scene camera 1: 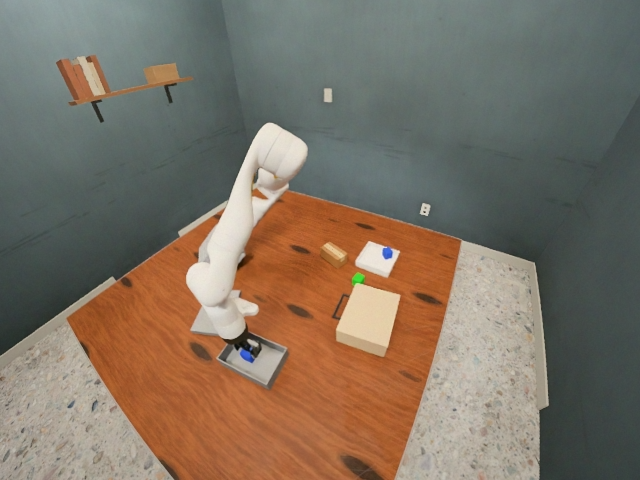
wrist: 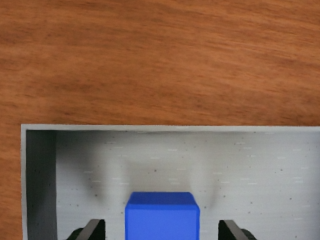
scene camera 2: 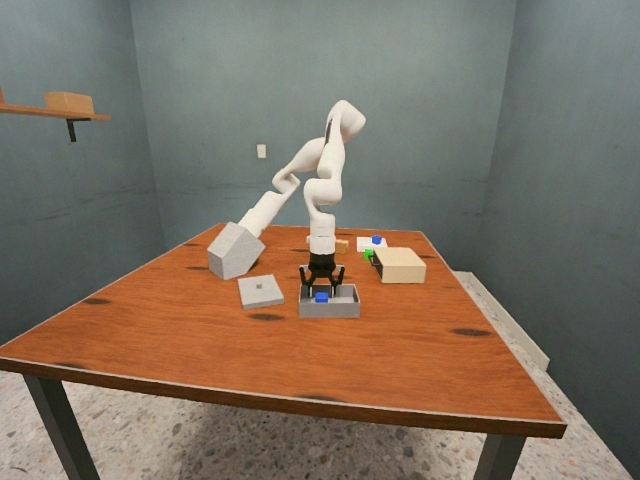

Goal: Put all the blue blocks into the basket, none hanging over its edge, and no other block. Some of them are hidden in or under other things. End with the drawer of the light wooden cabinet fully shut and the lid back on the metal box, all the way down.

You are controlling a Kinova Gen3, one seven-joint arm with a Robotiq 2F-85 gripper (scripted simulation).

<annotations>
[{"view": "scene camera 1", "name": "light wooden cabinet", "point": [366,324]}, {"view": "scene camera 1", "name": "white basket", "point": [371,259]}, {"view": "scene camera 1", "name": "grey metal box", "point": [265,367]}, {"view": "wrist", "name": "grey metal box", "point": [70,174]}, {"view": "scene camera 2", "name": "my gripper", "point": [321,296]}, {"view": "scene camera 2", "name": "light wooden cabinet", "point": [394,265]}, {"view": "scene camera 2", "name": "knobbed lid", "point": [267,292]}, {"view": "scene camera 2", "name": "grey metal box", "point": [345,304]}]
</annotations>
